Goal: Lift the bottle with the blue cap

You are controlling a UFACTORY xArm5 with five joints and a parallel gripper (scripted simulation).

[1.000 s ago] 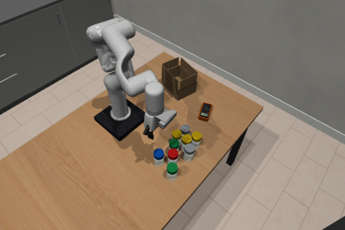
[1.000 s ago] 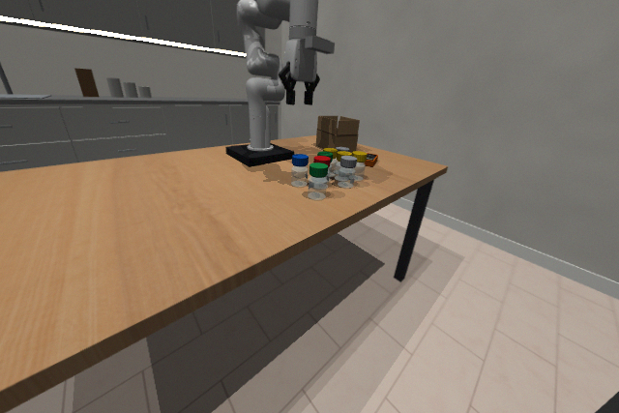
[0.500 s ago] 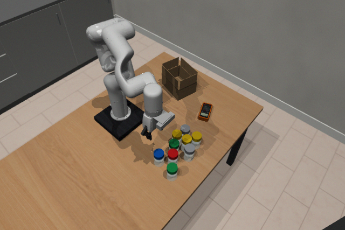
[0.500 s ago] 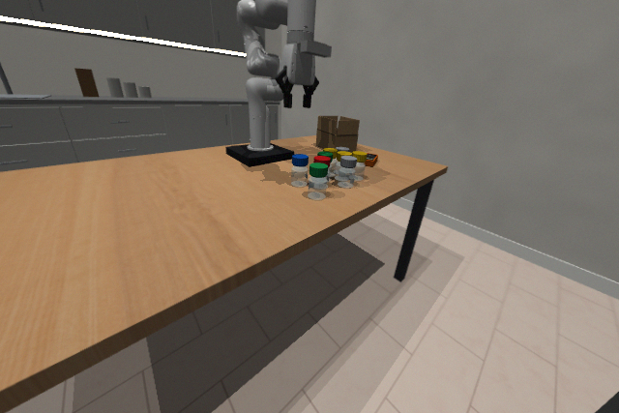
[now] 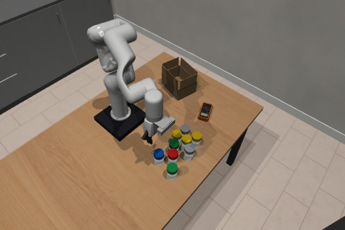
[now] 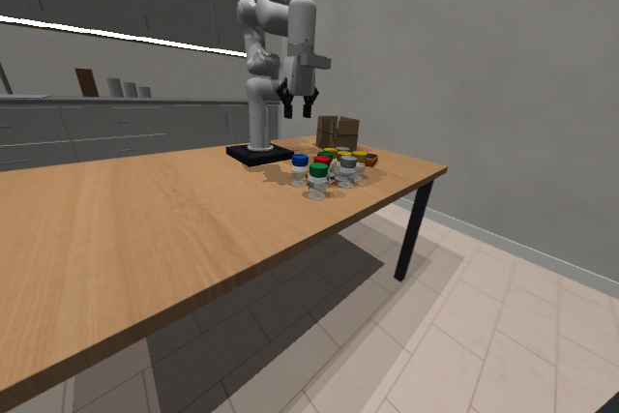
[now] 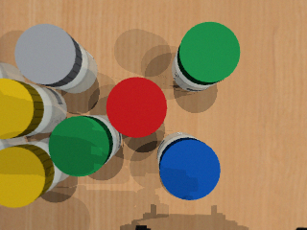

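Now: the blue-capped bottle 2 cm ahead of my hand and 19 cm below it. The rest, counted from my hand: orange multimeter 1 cm behind, 45 cm to the left, 22 cm below; then red-capped bottle 7 cm ahead, 5 cm to the left, 19 cm below.
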